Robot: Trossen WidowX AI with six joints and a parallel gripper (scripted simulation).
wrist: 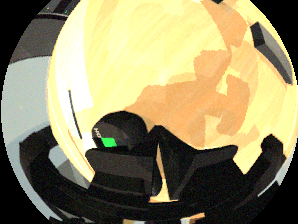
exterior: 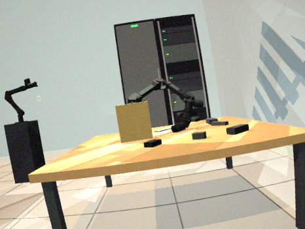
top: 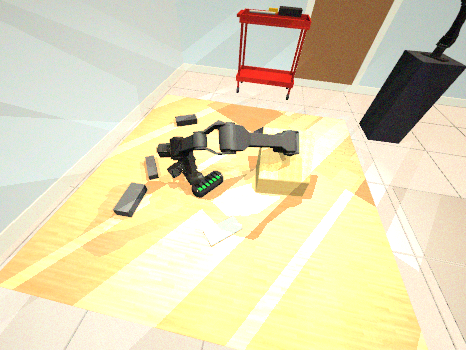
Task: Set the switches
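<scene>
The pale flat plate lies 180 mm to the left of my gripper tip, 170 mm behind it and 10 mm below it. Round my gripper tip: slim grey module: 230 mm ahead, 70 mm to the right.
</scene>
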